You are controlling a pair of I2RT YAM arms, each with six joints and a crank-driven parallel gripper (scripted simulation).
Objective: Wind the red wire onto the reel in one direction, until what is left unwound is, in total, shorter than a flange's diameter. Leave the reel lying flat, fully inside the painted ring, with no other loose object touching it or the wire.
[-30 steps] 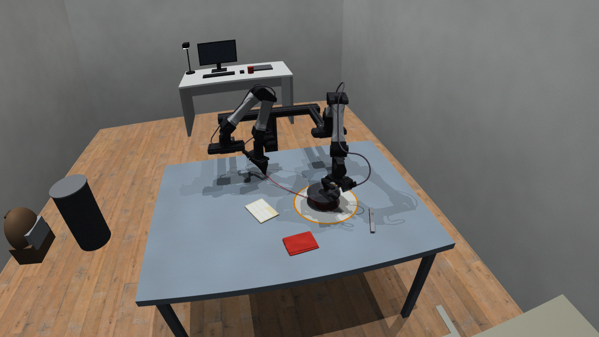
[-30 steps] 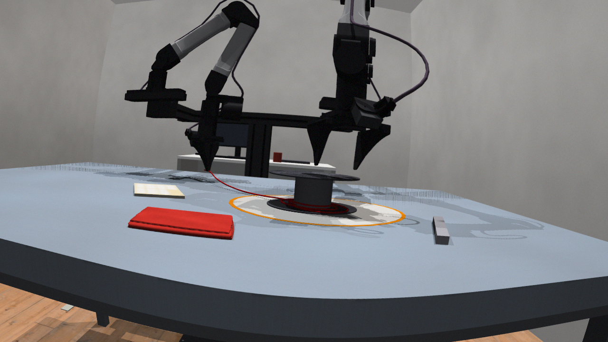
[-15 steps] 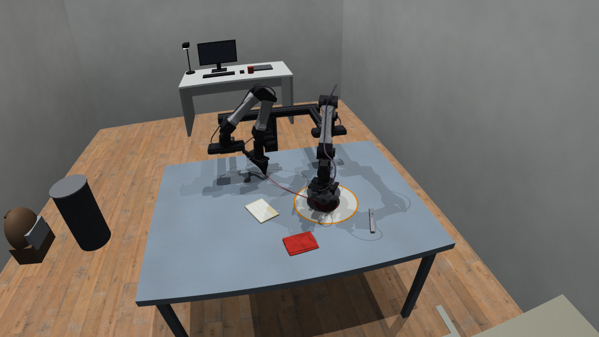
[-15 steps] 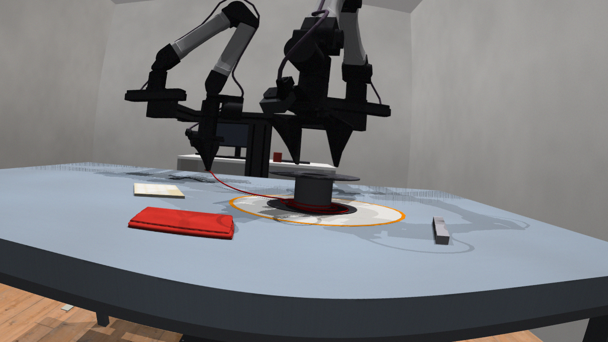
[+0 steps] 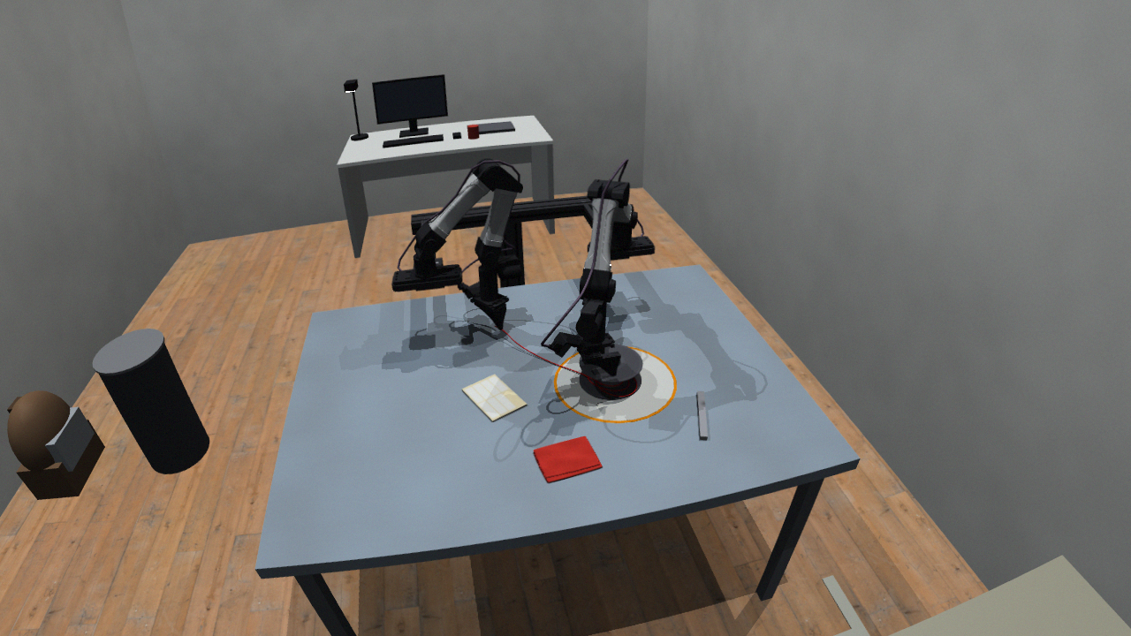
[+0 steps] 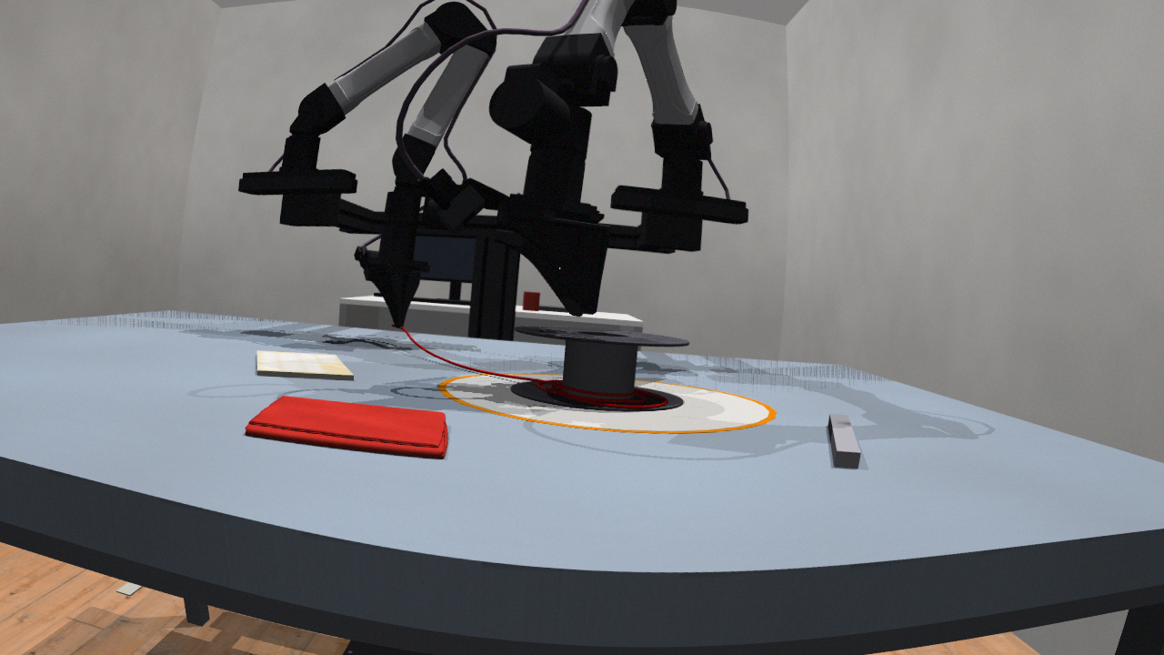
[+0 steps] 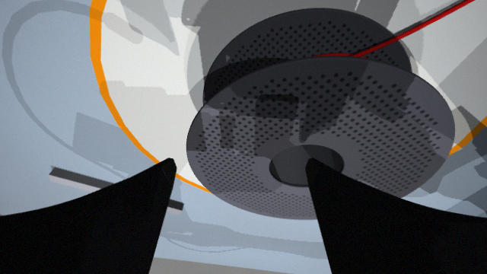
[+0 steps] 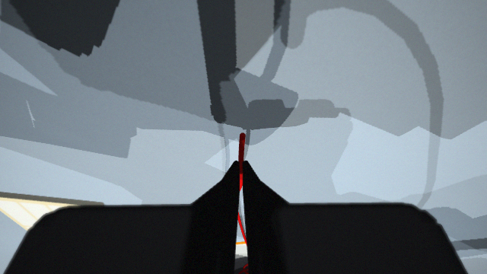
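Note:
Now: left hand 60 mm above the dark reel, 50 mm past it and 30 mm to the right of it. Round my left hand: orange painted ring: 90 mm below, 40 mm to the left, 40 mm behind; grey bar: 210 mm to the left, 180 mm ahead, 90 mm below; cream gridded tile: 310 mm to the right, 90 mm below, 70 mm behind.

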